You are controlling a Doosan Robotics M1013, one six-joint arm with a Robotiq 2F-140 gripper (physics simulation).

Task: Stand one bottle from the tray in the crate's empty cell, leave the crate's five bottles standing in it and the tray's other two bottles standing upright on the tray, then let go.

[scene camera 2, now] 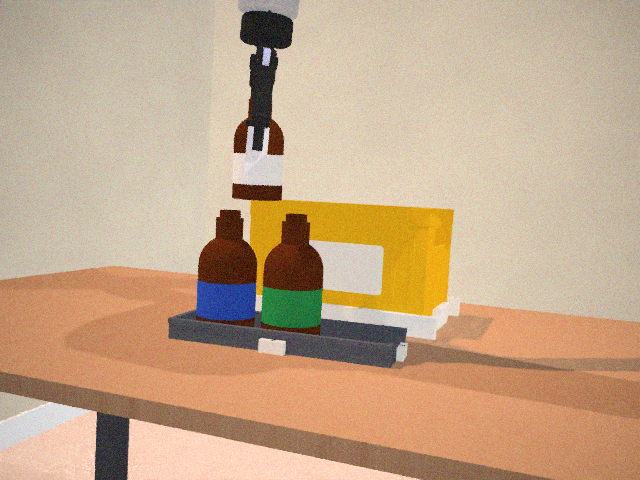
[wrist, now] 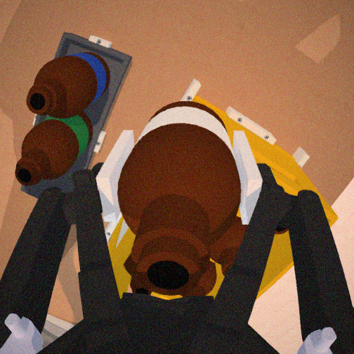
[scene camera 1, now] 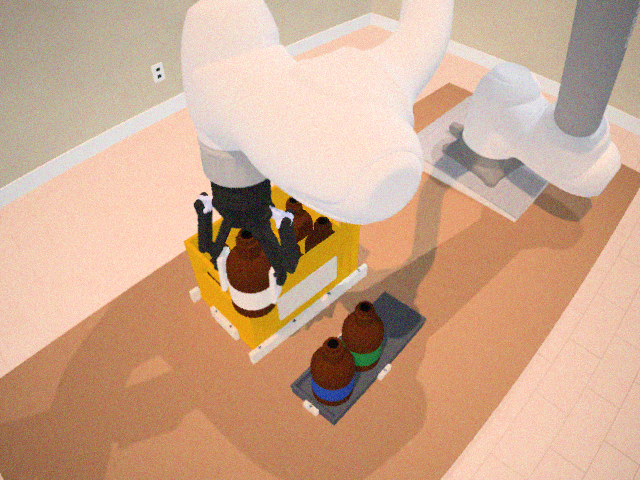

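Seen in the pictures: gripper, fingertip midpoint: [scene camera 2: 252, 176] [scene camera 1: 251, 290]; arm's base, link origin: [scene camera 1: 485, 156].
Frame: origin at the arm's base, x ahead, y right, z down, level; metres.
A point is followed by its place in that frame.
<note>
My gripper [scene camera 1: 250, 276] @(y -0.112, x 0.788, z -0.172 m) [scene camera 2: 257, 142] [wrist: 183, 148] is shut on the white-labelled brown bottle [scene camera 1: 250, 297] @(y -0.138, x 0.804, z -0.194 m) [scene camera 2: 257, 170] [wrist: 180, 150]. The bottle hangs upright over the near-left end of the yellow crate [scene camera 1: 348, 248] @(y -0.074, x 0.556, z -0.076 m) [scene camera 2: 403, 227] @(y -0.074, x 0.561, z -0.111 m) [wrist: 280, 162], its base about level with the rim in scene camera 2. Crate bottles [scene camera 1: 298, 217] @(y 0.041, x 0.590, z -0.094 m) [scene camera 1: 319, 235] @(y -0.033, x 0.594, z -0.104 m) [wrist: 230, 245] show partly; the others and the cell below are hidden. The blue-labelled bottle [scene camera 1: 332, 369] @(y -0.260, x 0.746, z -0.083 m) [scene camera 2: 226, 268] @(y -0.273, x 0.711, z -0.054 m) [wrist: 70, 82] and green-labelled bottle [scene camera 1: 362, 330] @(y -0.235, x 0.662, z -0.085 m) [scene camera 2: 293, 268] @(y -0.253, x 0.629, z -0.061 m) [wrist: 52, 147] stand upright on the dark tray [scene camera 1: 400, 317] @(y -0.208, x 0.530, z 0.031 m) [scene camera 2: 361, 346] @(y -0.257, x 0.536, z 0.016 m) [wrist: 117, 65].
White blocks [scene camera 1: 224, 322] @(y -0.016, x 0.816, z 0.007 m) [scene camera 2: 442, 315] @(y 0.014, x 0.523, z 0.019 m) [wrist: 250, 125] border the crate. Small white blocks [scene camera 1: 310, 407] @(y -0.252, x 0.788, z 0.021 m) [scene camera 2: 271, 346] @(y -0.282, x 0.636, z 0.027 m) [wrist: 100, 41] touch the tray. The tray lies beside the crate's labelled long side. The arm's base plate [scene camera 1: 509, 206] @(y -0.157, x 0.099, z 0.015 m) is at the back right.
</note>
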